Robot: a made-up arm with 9 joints. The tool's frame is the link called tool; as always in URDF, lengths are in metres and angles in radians. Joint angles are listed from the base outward. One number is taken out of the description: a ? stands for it. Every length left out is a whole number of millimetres.
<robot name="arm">
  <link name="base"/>
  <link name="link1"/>
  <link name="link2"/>
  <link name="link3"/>
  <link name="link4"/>
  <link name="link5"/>
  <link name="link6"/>
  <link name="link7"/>
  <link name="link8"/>
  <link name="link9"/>
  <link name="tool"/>
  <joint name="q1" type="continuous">
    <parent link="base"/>
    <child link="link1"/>
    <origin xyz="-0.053 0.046 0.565" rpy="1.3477 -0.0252 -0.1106"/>
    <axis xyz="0 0 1"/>
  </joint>
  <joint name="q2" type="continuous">
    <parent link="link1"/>
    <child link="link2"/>
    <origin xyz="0.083 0.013 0" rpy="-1.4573 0 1.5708"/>
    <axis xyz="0 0 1"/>
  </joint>
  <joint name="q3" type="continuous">
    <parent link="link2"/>
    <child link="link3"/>
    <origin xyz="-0.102 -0.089 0" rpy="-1.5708 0 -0.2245"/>
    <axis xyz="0 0 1"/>
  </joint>
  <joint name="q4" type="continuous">
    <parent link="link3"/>
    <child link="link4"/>
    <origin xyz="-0.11 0.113 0" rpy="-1.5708 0 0"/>
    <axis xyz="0 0 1"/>
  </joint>
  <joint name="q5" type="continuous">
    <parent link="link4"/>
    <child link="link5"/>
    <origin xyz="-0.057 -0.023 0" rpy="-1.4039 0.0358 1.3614"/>
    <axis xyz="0 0 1"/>
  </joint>
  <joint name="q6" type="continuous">
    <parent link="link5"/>
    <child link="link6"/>
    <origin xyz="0.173 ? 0" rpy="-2.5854 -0.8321 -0.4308"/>
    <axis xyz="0 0 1"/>
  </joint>
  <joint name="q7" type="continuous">
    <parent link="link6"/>
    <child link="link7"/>
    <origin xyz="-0.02 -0.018 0" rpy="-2.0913 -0.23 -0.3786"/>
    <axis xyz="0 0 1"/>
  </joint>
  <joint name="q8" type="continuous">
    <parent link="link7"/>
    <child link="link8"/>
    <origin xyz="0.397 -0.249 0" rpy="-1.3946 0.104 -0.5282"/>
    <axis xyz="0 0 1"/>
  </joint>
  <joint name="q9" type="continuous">
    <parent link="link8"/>
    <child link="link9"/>
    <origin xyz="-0.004 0.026 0" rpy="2.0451 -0.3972 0.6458"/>
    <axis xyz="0 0 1"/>
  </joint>
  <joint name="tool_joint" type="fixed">
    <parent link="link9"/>
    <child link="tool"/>
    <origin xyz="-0.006 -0.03 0" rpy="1.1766 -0.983 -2.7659"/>
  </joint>
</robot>
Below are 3 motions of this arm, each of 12 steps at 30 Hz.
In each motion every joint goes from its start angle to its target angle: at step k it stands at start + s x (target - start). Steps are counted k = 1, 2, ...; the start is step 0. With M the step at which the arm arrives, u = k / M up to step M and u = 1 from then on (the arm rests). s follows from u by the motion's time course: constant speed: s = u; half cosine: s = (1 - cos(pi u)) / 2; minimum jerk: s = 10 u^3 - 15 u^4 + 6 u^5.
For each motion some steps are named. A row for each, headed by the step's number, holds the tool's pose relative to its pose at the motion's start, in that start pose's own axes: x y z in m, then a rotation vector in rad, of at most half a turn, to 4 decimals.
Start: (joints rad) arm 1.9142 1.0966 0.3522 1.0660 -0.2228 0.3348 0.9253 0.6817 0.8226
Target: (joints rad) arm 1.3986 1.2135 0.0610 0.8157 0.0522 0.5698 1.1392 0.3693 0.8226
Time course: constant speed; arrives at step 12
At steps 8, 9, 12:
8: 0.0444 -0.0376 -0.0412 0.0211 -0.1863 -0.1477
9: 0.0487 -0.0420 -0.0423 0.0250 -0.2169 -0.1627
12: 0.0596 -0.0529 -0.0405 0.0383 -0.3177 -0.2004

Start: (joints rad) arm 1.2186 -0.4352 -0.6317 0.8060 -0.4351 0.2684 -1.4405 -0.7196 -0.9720
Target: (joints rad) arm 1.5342 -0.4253 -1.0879 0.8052 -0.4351 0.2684 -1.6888 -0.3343 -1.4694
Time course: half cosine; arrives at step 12
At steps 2, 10, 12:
2: 0.0063 0.0009 -0.0020 -0.0849 -0.0194 0.0311
10: 0.0638 -0.0153 -0.0507 -1.0277 -0.4273 0.6324
12: 0.0670 -0.0192 -0.0553 -1.0843 -0.4712 0.6931

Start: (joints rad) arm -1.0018 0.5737 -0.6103 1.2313 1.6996 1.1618 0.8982 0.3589 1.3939
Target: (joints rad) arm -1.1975 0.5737 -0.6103 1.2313 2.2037 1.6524 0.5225 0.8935 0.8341
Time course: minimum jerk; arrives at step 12
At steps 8, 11, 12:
8: 0.0551 -0.2977 0.1454 -0.4969 0.0169 -0.9102
11: 0.0263 -0.3743 0.1897 -0.6171 0.0900 -1.1285
12: 0.0254 -0.3761 0.1908 -0.6199 0.0921 -1.1338

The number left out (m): 0.142
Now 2 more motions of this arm.
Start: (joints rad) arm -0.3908 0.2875 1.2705 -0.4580 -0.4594 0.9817 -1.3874 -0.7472 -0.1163
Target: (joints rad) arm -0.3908 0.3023 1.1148 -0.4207 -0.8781 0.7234 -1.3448 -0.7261 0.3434
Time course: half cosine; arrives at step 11
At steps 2, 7, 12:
2: -0.0105 0.0001 0.0106 0.0363 0.0336 0.0138
7: -0.0798 0.0087 0.1043 0.3328 0.3014 0.0902
12: -0.1025 0.0174 0.1528 0.4775 0.4227 0.1063

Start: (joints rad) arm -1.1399 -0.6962 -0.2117 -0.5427 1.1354 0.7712 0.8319 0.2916 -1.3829
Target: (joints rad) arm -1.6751 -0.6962 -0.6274 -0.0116 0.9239 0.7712 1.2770 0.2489 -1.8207
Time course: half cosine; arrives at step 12
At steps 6, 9, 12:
6: -0.1302 -0.0469 0.0930 -0.0070 -0.4312 -0.1259
9: -0.2175 -0.0996 0.1241 0.0506 -0.6705 -0.2291
12: -0.2482 -0.1257 0.1282 0.0866 -0.7498 -0.2771

